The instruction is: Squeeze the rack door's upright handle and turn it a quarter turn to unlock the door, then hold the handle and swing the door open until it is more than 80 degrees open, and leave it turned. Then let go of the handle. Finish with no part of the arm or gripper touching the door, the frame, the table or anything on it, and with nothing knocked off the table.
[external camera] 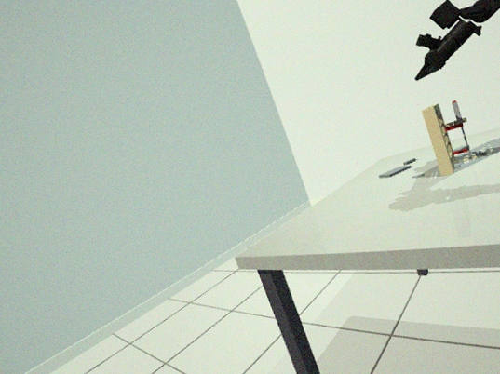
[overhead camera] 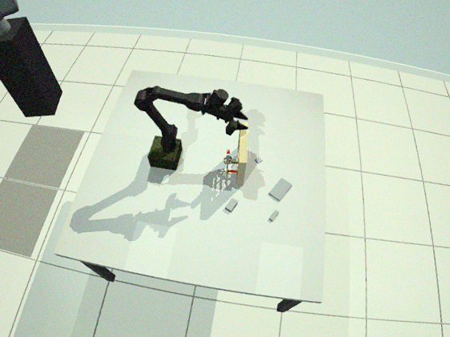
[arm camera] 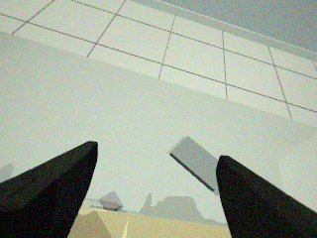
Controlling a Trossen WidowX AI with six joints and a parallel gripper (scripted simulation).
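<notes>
Right now my gripper tip is 190 mm above the upright handle, 100 mm past it and 70 mm to the left of it.
</notes>
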